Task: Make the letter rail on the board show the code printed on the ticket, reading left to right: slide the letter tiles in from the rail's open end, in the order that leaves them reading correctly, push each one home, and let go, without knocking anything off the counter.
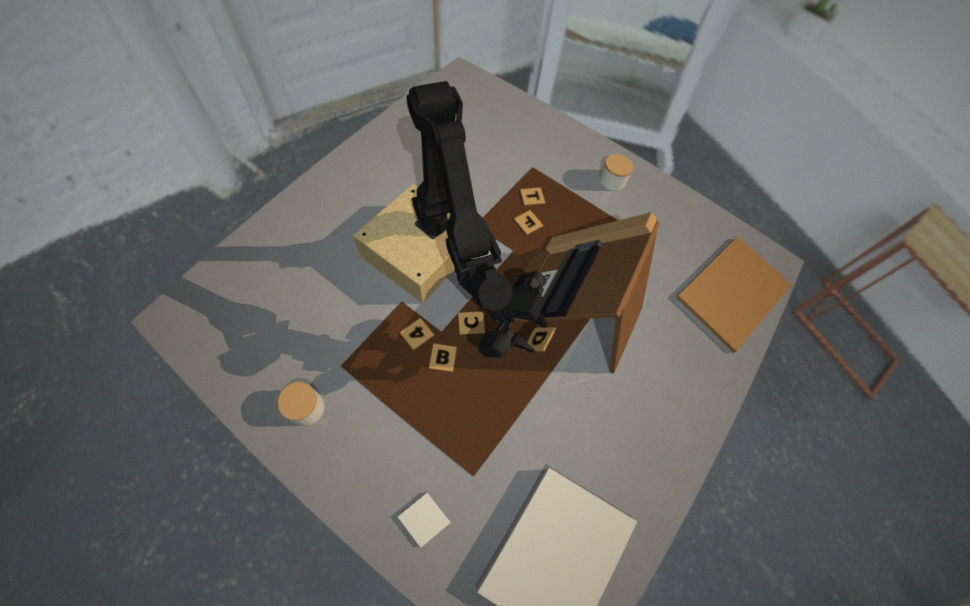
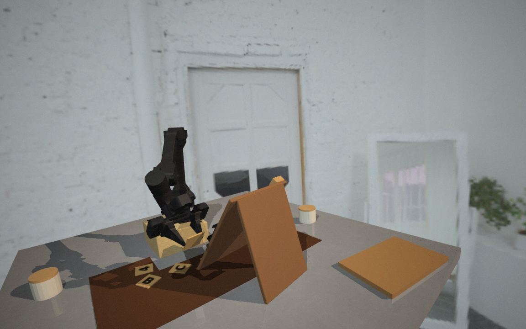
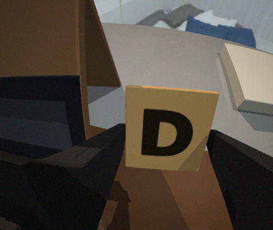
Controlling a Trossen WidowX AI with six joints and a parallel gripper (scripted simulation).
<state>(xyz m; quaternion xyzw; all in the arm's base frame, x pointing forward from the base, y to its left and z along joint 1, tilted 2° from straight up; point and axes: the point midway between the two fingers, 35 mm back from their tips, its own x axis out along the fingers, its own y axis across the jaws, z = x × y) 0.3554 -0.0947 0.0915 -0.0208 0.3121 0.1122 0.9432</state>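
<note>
My gripper tip is now 9 cm past the white ticket, 14 cm to the right of it and 8 cm above it. From my gripper tip the other things lie so: brown mat: 18 cm behind, 9 cm to the left, 16 cm below; then D tile: right at my gripper tip; then C tile: 16 cm behind, 1 cm to the right, 16 cm below.
</note>
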